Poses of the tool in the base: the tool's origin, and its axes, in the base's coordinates. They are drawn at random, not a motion.
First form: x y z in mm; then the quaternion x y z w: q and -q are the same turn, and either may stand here.
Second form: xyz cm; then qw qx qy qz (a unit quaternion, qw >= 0). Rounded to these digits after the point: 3 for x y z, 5 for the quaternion.
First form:
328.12 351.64 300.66 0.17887 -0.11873 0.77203 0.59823
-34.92 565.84 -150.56 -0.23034 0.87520 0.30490 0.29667
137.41 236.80 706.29 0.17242 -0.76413 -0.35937 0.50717
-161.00 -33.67 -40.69 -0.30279 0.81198 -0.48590 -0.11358
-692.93 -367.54 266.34 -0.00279 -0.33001 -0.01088 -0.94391
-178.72 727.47 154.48 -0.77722 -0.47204 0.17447 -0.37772
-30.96 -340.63 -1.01 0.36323 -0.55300 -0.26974 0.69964
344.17 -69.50 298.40 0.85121 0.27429 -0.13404 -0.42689
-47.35 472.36 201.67 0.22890 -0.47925 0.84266 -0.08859
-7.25 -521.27 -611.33 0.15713 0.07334 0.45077 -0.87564
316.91 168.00 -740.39 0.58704 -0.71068 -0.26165 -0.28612
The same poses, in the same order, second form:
32.812 35.164 30.066 0.59823 0.17887 -0.11873 0.77203
-3.492 56.584 -15.056 0.29667 -0.23034 0.87520 0.30490
13.741 23.680 70.629 0.50717 0.17242 -0.76413 -0.35937
-16.100 -3.367 -4.069 0.11358 0.30279 -0.81198 0.48590
-69.293 -36.754 26.634 0.94391 0.00279 0.33001 0.01088
-17.872 72.747 15.448 0.37772 0.77722 0.47204 -0.17447
-3.096 -34.063 -0.101 0.69964 0.36323 -0.55300 -0.26974
34.417 -6.950 29.840 0.42689 -0.85121 -0.27429 0.13404
-4.735 47.236 20.167 0.08859 -0.22890 0.47925 -0.84266
-0.725 -52.127 -61.133 0.87564 -0.15713 -0.07334 -0.45077
31.691 16.800 -74.039 0.28612 -0.58704 0.71068 0.26165

